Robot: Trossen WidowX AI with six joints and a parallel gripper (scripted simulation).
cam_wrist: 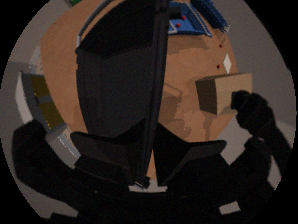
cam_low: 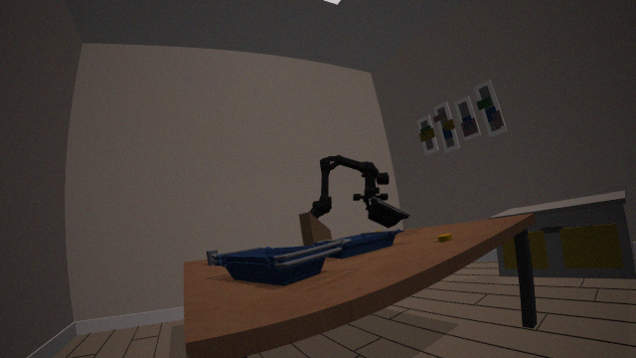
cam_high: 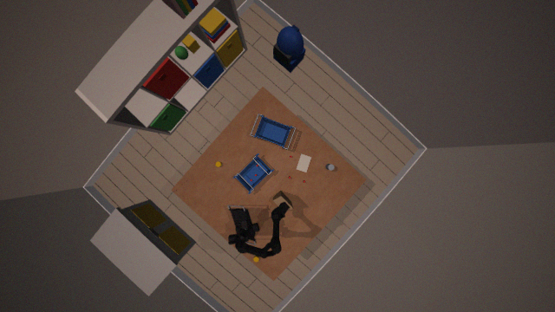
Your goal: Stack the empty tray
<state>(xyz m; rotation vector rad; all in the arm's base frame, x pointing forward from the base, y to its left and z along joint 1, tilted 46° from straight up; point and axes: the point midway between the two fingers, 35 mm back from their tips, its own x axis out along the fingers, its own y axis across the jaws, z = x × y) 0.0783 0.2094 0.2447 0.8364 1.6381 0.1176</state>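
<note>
Now: the tray 70 mm to the left of my gripper tip, 40 mm ahead of it and 10 mm below it. The rest, counted from my gripper tip: white sheet (670 mm to the right, 140 mm below, 60 mm ahead); grey cylinder (820 mm to the right, 120 mm behind, 110 mm below).
</note>
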